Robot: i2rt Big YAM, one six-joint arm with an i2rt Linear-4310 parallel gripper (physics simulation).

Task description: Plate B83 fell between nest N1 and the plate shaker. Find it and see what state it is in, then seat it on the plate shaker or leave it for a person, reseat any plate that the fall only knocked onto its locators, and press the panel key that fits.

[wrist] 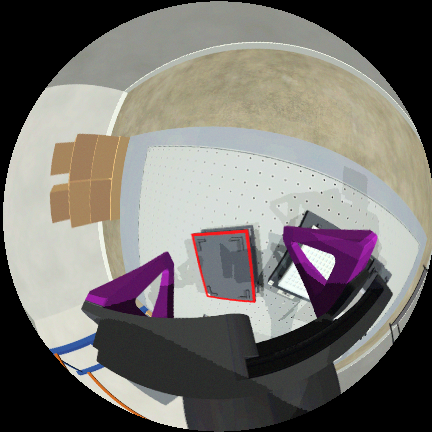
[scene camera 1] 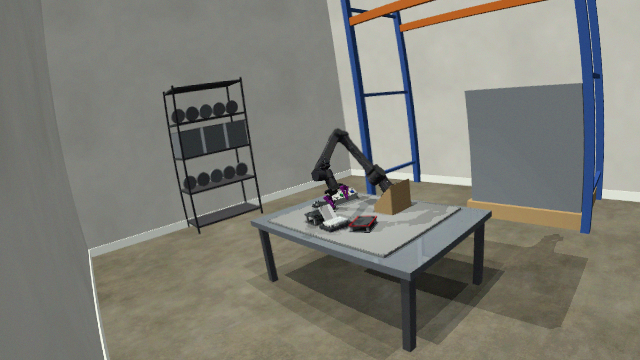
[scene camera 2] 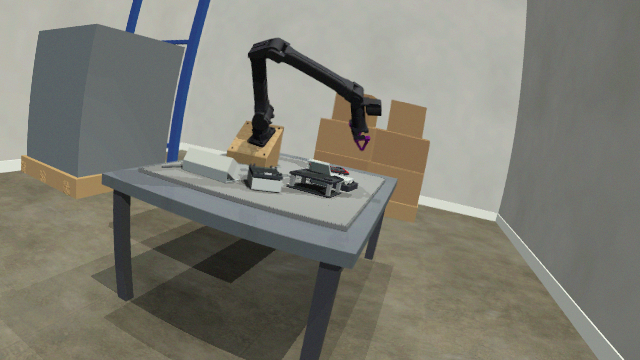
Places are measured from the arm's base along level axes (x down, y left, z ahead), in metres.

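Pixels of known places: gripper, between the fingertips: (wrist: 227, 246) (scene camera 1: 340, 203) (scene camera 2: 360, 144); arm's base, origin of its link: (scene camera 1: 390, 191) (scene camera 2: 262, 136).
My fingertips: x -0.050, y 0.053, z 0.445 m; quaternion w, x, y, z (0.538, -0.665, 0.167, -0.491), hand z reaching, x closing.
Ahead of a thing's pixels: the offset from my fingertips to its top centre. "pt": to the spot under its first point.
My gripper (scene camera 1: 337, 196) (scene camera 2: 362, 145) (wrist: 227, 246) is open, its purple fingers wide apart above the table with nothing between them. A white well plate {dx +0.137, dy -0.132, dz -0.042 m} (scene camera 1: 336, 222) (wrist: 294, 276) lies on a dark nest, partly behind the right finger in the wrist view. A pale plate (scene camera 1: 328, 212) (scene camera 2: 320, 167) stands tilted between that nest and a dark raised stand (scene camera 2: 312, 176); which side it rests on is unclear. A white box with a black top {pt dx +0.152, dy -0.518, dz -0.152 m} (scene camera 2: 265, 184) stands beside the stand; I cannot tell which is the shaker. The key panel {dx +0.092, dy -0.507, dz -0.398 m} (scene camera 1: 356, 195) (scene camera 2: 207, 166) shows coloured keys in scene camera 1.
A dark red-rimmed platform {dx +0.130, dy +0.024, dz -0.127 m} (scene camera 1: 363, 222) (wrist: 215, 260) stands beside the nest, with no plate on it. The arm's wooden base block (scene camera 1: 400, 197) (scene camera 2: 250, 150) is on the table (scene camera 1: 445, 240) (scene camera 2: 225, 220). Cardboard boxes (scene camera 2: 400, 150) (wrist: 100, 200) stand beyond the table.
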